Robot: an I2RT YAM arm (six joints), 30 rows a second.
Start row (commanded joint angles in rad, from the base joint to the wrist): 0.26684, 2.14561, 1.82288, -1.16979, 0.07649, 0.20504
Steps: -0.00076, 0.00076, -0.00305, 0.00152, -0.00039, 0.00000; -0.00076, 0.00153, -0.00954, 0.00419, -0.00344, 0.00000; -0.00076, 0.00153, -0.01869, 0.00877, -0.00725, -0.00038; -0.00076, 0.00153, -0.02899, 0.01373, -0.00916, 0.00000; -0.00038, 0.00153, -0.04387, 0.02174, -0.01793, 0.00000; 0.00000, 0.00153, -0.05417, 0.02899, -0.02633, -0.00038; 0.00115, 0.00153, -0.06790, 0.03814, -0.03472, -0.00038; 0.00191, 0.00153, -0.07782, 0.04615, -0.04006, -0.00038; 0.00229, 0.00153, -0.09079, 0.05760, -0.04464, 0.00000; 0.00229, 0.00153, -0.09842, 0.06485, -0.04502, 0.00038; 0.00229, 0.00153, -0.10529, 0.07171, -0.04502, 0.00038; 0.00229, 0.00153, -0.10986, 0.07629, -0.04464, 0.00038; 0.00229, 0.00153, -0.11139, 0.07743, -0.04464, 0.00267; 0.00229, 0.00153, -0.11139, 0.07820, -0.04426, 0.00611; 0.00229, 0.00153, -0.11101, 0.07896, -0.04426, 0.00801
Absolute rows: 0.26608, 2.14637, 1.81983, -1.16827, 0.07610, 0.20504; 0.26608, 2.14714, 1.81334, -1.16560, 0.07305, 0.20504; 0.26608, 2.14714, 1.80419, -1.16102, 0.06924, 0.20466; 0.26608, 2.14714, 1.79389, -1.15606, 0.06733, 0.20504; 0.26646, 2.14714, 1.77901, -1.14805, 0.05856, 0.20504; 0.26684, 2.14714, 1.76871, -1.14080, 0.05016, 0.20466; 0.26799, 2.14714, 1.75498, -1.13165, 0.04177, 0.20466; 0.26875, 2.14714, 1.74506, -1.12364, 0.03643, 0.20466; 0.26913, 2.14714, 1.73209, -1.11219, 0.03185, 0.20504; 0.26913, 2.14714, 1.72446, -1.10494, 0.03147, 0.20542; 0.26913, 2.14714, 1.71759, -1.09808, 0.03147, 0.20542; 0.26913, 2.14714, 1.71302, -1.09350, 0.03185, 0.20542; 0.26913, 2.14714, 1.71149, -1.09236, 0.03185, 0.20771; 0.26913, 2.14714, 1.71149, -1.09159, 0.03223, 0.21115; 0.26913, 2.14714, 1.71187, -1.09083, 0.03223, 0.21305
